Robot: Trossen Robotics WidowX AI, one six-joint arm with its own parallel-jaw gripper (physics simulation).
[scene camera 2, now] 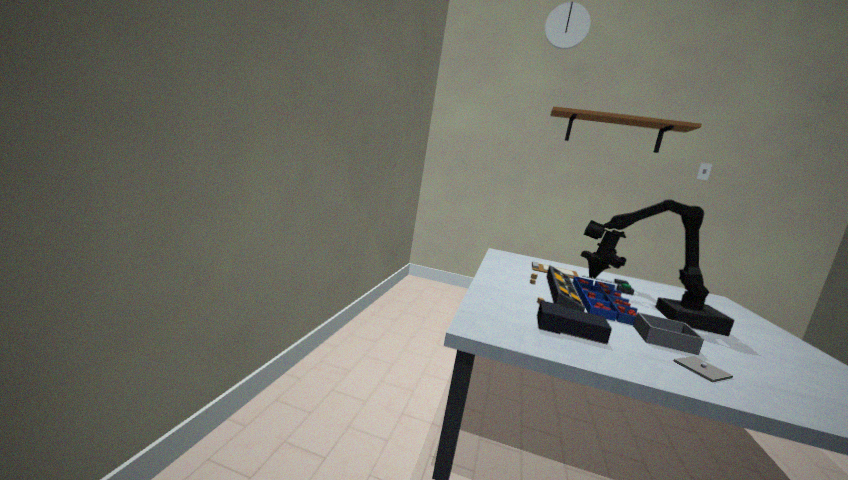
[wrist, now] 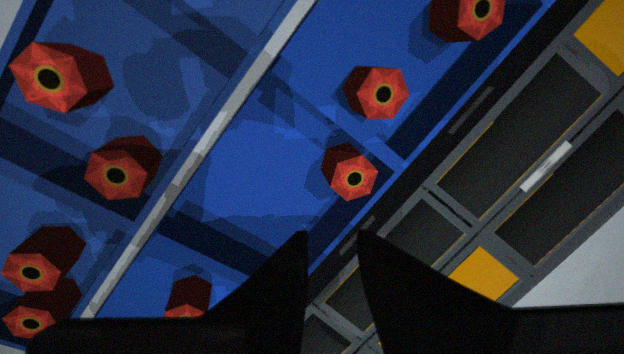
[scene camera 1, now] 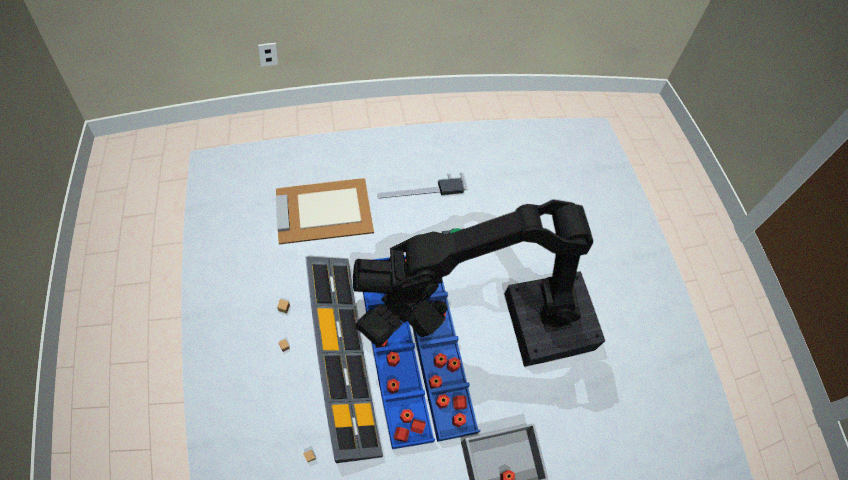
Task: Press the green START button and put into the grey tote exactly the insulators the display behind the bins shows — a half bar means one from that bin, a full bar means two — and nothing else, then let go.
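My gripper (scene camera 2: 593, 275) (wrist: 332, 241) hangs above the blue bins (scene camera 1: 441, 341) (scene camera 2: 602, 315), fingertips slightly apart with nothing between them. In the wrist view one red insulator (wrist: 354, 178) lies in a bin ahead of the fingertips, and another insulator (wrist: 383, 93) lies beyond a divider. The display (scene camera 1: 357, 455) (wrist: 520, 135) shows one full yellow bar (scene camera 1: 327, 328) in its second row and two half bars (scene camera 1: 341, 415) (scene camera 1: 363, 414) in its bottom row. The grey tote (scene camera 1: 467, 460) (scene camera 2: 667, 337) holds a red insulator (scene camera 1: 507, 475). The green button (scene camera 1: 455, 230) is partly hidden by the arm.
A clipboard (scene camera 1: 366, 208) and a caliper (scene camera 1: 451, 186) lie beyond the bins. Small wooden blocks (scene camera 1: 283, 305) (scene camera 1: 283, 344) (scene camera 1: 308, 455) lie left of the display. A black box (scene camera 2: 574, 322) stands near the tote, and a flat plate (scene camera 2: 714, 371) lies by the table edge.
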